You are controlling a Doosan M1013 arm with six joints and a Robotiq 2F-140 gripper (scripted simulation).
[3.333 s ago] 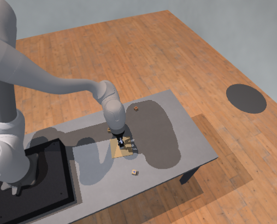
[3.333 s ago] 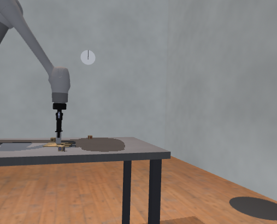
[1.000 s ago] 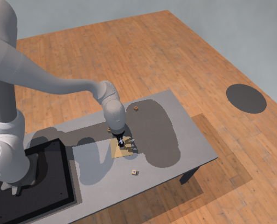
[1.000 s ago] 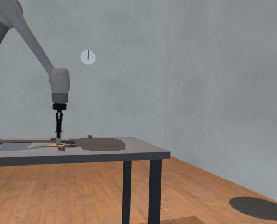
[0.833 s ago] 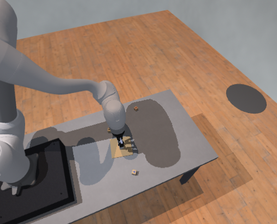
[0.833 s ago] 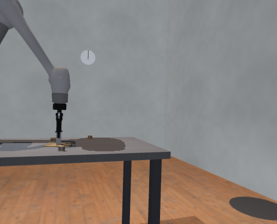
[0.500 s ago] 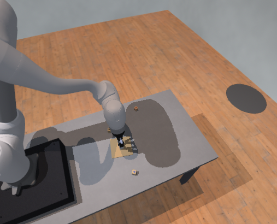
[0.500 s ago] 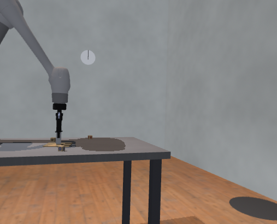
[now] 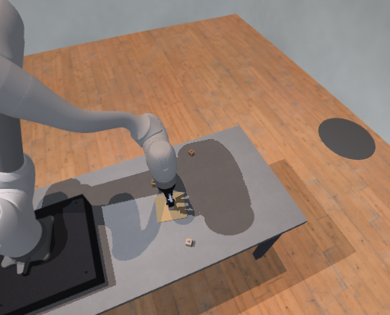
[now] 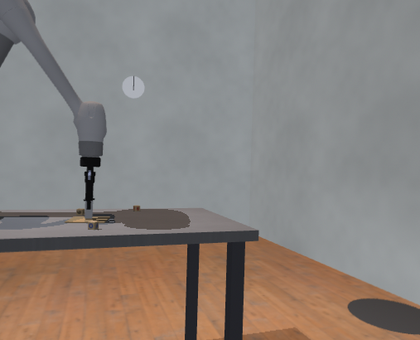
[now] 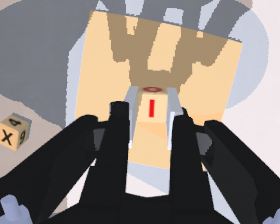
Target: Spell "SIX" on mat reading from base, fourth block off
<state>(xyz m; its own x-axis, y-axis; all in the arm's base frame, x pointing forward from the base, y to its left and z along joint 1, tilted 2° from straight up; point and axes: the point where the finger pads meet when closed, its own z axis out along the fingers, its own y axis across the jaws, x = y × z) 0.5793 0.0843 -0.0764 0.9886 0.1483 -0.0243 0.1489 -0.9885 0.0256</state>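
My hand is 4 cm above the tan mat. The rest, counted from my hand: block (6 cm behind, 14 cm to the left, 3 cm below).
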